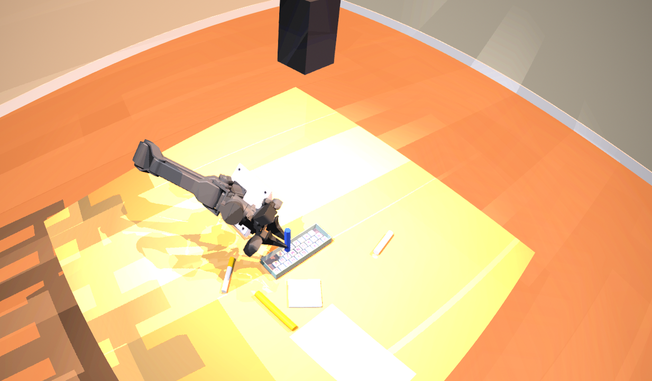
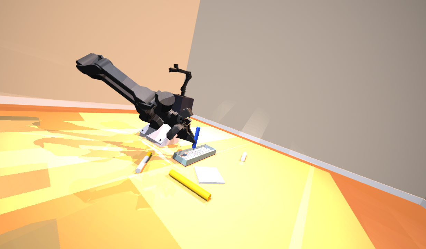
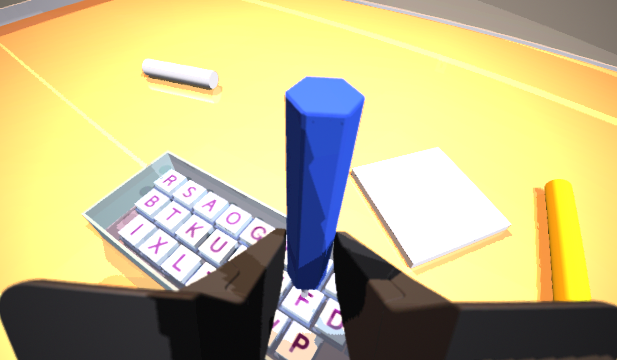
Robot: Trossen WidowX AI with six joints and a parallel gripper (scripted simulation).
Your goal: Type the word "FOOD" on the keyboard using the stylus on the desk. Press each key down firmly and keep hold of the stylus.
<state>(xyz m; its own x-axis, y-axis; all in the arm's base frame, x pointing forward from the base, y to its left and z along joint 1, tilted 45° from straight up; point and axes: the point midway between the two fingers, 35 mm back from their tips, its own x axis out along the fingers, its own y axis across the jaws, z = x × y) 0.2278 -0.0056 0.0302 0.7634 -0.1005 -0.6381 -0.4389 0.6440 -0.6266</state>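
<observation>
My gripper tip is now 120 mm short of the white pad, 50 mm to the left of it and 70 mm above it. Round my gripper tip: blue stylus 20 mm below; white-and-yellow marker 80 mm behind, 160 mm to the right, 70 mm below; yellow cylinder 110 mm ahead, 150 mm to the right, 70 mm below.
</observation>
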